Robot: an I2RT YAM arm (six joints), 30 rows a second.
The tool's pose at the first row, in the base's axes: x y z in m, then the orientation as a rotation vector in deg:
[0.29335 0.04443 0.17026 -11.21 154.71 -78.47]
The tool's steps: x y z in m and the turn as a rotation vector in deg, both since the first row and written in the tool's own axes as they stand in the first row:
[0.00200 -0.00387 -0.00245 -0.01 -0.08 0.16]
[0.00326 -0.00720 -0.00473 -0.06 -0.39 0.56]
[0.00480 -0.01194 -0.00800 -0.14 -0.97 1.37]
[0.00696 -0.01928 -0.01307 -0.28 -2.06 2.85]
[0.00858 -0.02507 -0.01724 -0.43 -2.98 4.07]
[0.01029 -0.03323 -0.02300 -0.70 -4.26 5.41]
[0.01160 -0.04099 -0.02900 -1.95 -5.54 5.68]
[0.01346 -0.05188 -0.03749 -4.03 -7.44 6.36]
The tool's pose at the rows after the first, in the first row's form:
[0.29126 0.04378 0.17475 -11.04 154.61 -78.38]
[0.28988 0.04344 0.17874 -10.69 154.29 -78.06]
[0.28818 0.04301 0.18443 -9.96 153.65 -77.46]
[0.28575 0.04239 0.19326 -8.65 152.45 -76.38]
[0.28390 0.04205 0.20033 -7.60 151.46 -75.42]
[0.28186 0.04157 0.21025 -6.65 150.23 -74.12]
[0.28016 0.04158 0.22000 -7.19 149.98 -71.87]
[0.27774 0.04165 0.23372 -7.64 149.63 -68.18]

